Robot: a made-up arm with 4 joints.
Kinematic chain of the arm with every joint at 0, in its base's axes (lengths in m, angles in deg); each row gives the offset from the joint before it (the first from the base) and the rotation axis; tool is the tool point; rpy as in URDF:
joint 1: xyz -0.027 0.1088 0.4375 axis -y
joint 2: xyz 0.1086 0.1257 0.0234 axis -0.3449 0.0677 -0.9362
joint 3: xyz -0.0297 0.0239 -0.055 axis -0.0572 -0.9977 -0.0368
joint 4: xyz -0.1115 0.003 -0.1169 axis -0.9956 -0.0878 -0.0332
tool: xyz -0.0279 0.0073 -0.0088 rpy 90 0 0
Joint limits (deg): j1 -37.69..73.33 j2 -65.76..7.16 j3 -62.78..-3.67 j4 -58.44..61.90
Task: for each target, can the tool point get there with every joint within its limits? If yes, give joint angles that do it. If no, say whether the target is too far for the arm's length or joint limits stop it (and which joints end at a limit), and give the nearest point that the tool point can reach.
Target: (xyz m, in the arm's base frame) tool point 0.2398 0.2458 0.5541
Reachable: no: joint limits stop it (at a limit: joint 1, joint 2, joint 3, joint 4) | nearest point 0.1383 0.1579 0.3693 | short by 0.228 m
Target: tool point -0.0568 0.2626 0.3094
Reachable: yes | joints 39.13 -1.32 -27.48 12.23
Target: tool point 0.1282 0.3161 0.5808
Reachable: no: joint limits stop it (at a limit: joint 1, joint 2, joint 3, joint 4) | nearest point -0.0662 0.2886 0.5196 | short by 0.206 m
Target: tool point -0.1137 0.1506 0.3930
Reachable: yes | joints -0.71 -38.52 -40.88 -31.93
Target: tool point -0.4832 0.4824 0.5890
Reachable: no: too far | nearest point -0.1521 0.2864 0.4414 | short by 0.412 m
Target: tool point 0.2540 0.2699 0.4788
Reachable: no: joint limits stop it (at a limit: joint 1, joint 2, joint 3, joint 4) | nearest point 0.1383 0.1579 0.3693 | short by 0.195 m
